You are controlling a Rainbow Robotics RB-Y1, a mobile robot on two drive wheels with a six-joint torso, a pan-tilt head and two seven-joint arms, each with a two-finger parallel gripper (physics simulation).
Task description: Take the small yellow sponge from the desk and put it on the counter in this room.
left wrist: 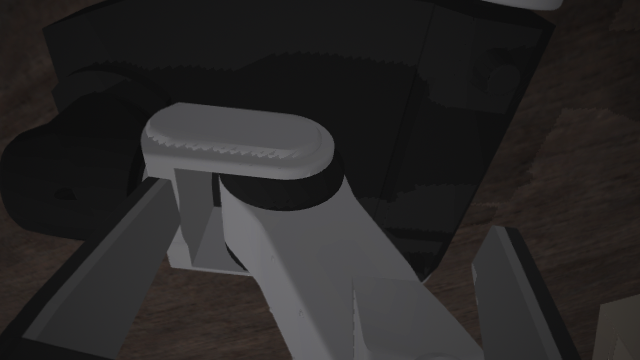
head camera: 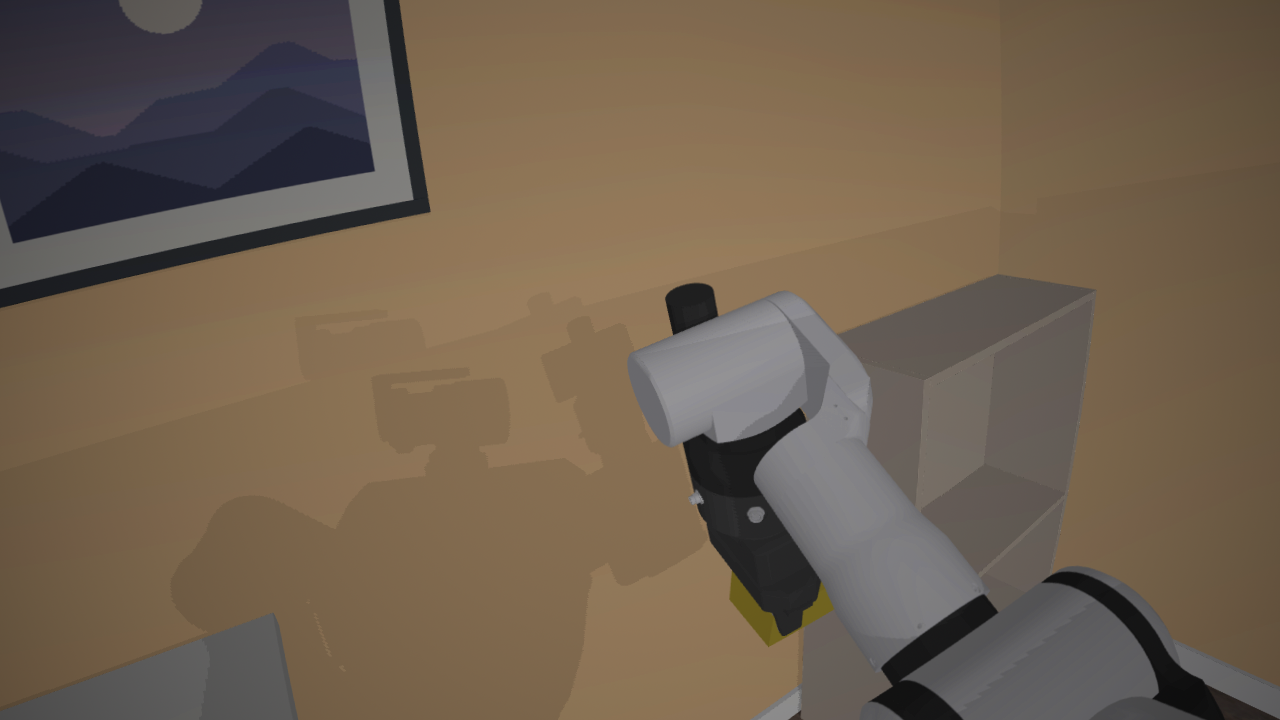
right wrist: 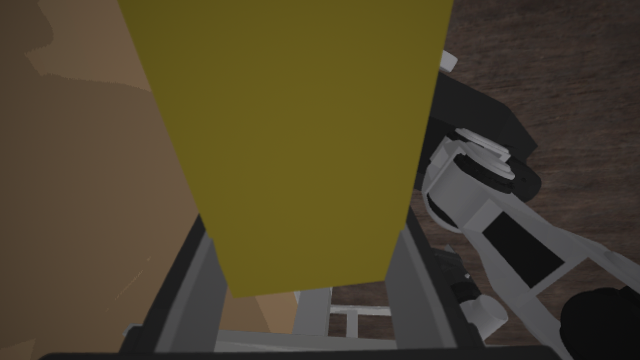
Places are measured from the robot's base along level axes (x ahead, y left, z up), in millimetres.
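Pixels of known places: left gripper, fingertip midpoint: [left wrist: 325, 222] [right wrist: 432, 242]; right gripper, fingertip midpoint: [head camera: 769, 602] [right wrist: 309, 200].
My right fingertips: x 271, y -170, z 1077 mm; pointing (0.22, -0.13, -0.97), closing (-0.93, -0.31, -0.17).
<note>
Behind a point stands the place of what it marks.
The yellow sponge [head camera: 753, 616] {x 259, y -153, z 1075 mm} [right wrist: 305, 150] {x 281, y -207, z 1107 mm} is a block between the fingers of my right gripper [head camera: 787, 616] {x 271, y -170, z 1077 mm} [right wrist: 309, 200] {x 271, y -170, z 1077 mm}, which is shut on it and holds it in the air. In the head camera the gripper and arm hide part of the sponge. My left gripper [left wrist: 325, 222] {x -204, y 202, z 540 mm} is open, with its fingers wide apart and no object between them; my own base and leg show behind them. A light grey table top [head camera: 134, 673] {x 385, y 609, z 939 mm} shows in part at the bottom left of the head camera; I cannot tell whether it is the desk or the counter.
A beige wall [head camera: 626, 161] {x 868, y -110, z 1442 mm} is close in front. A framed mountain picture [head camera: 205, 241] {x 541, y 403, z 1437 mm} hangs on it at the upper left. A pale open shelf unit [head camera: 966, 326] {x 1019, y -790, z 1049 mm} stands behind my right arm. White bars [right wrist: 312, 312] {x 113, y 364, z 801 mm} show below the sponge. Dark wood floor [right wrist: 575, 90] {x -639, y -388, z -11 mm} shows at the right.
</note>
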